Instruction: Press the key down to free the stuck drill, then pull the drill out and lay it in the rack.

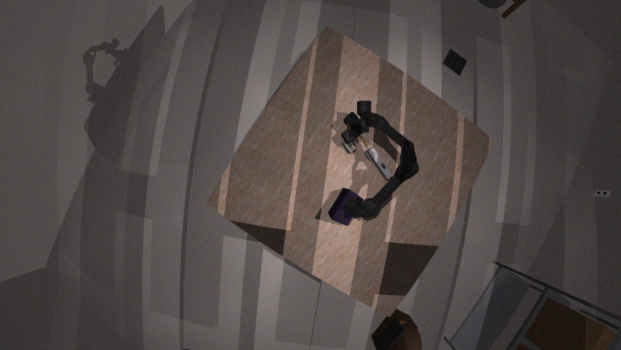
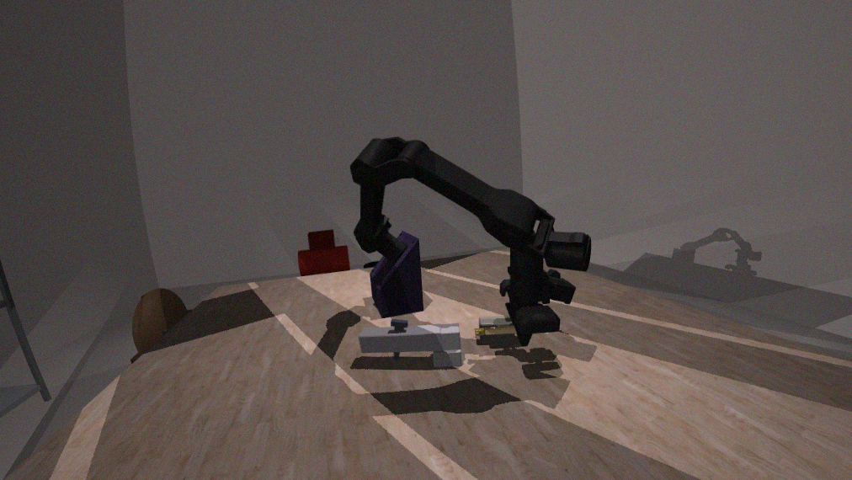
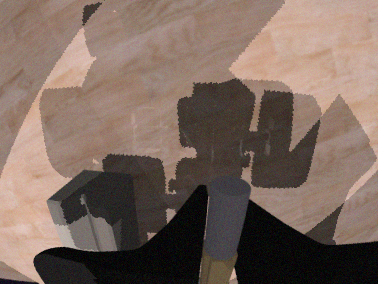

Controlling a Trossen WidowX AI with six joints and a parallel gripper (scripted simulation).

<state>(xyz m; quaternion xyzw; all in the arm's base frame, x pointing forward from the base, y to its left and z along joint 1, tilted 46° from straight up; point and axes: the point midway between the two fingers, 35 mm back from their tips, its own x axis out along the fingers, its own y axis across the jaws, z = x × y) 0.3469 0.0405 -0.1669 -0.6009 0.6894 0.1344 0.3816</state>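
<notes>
Right now the drill is 1 cm behind my gripper tip, 4 cm to the right of it and 3 cm above it. From my gripper tip the other things lie so: rack (8 cm behind, 1 cm to the right); then long grey housing (7 cm behind, 19 cm to the right, 1 cm above); then small blue key (8 cm behind, 21 cm to the right, 3 cm above).
</notes>
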